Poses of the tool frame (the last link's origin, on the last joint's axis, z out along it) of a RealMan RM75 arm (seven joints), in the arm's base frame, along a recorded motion.
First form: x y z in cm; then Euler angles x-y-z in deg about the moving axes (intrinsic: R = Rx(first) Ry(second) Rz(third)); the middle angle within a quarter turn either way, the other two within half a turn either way.
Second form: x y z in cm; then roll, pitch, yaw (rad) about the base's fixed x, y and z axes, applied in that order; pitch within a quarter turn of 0, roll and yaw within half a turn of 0. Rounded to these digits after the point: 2 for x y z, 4 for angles.
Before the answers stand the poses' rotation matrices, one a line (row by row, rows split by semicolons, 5 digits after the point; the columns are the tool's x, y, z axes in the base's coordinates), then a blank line. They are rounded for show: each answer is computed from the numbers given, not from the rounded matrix.
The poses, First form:
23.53 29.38 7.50 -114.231 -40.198 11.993
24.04 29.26 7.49 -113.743 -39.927 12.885
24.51 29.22 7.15 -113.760 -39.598 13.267
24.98 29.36 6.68 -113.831 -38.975 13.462
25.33 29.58 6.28 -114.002 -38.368 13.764
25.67 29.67 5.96 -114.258 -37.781 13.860
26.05 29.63 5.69 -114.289 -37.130 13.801
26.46 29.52 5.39 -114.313 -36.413 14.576
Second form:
0.74715 -0.15872 -0.64543; 0.49044 -0.52376 0.69652; -0.44860 -0.83695 -0.31348
0.74755 -0.17101 -0.64181; 0.48291 -0.52350 0.70196; -0.45603 -0.83469 -0.30877
0.74997 -0.17683 -0.63740; 0.47534 -0.52603 0.70523; -0.46000 -0.83188 -0.31045
0.75606 -0.18098 -0.62898; 0.46549 -0.52688 0.71114; -0.46010 -0.83045 -0.31411
0.76153 -0.18654 -0.62071; 0.45398 -0.53000 0.71625; -0.46259 -0.82723 -0.31892
0.76735 -0.18933 -0.61264; 0.44387 -0.53269 0.72057; -0.46277 -0.82486 -0.32472
0.77425 -0.19019 -0.60363; 0.43618 -0.53071 0.72670; -0.45856 -0.82594 -0.32795
0.77886 -0.20253 -0.59360; 0.41993 -0.53461 0.73338; -0.46588 -0.82047 -0.33134

23.53 29.38 7.50 -1.9292 0.4652 0.5809
24.04 29.26 7.49 -1.9251 0.4735 0.5735
24.51 29.22 7.15 -1.9280 0.4780 0.5649
24.98 29.36 6.68 -1.9324 0.4781 0.5519
25.33 29.58 6.28 -1.9388 0.4809 0.5376
25.67 29.67 5.96 -1.9458 0.4811 0.5244
26.05 29.63 5.69 -1.9488 0.4764 0.5130
26.46 29.52 5.39 -1.9546 0.4846 0.4945

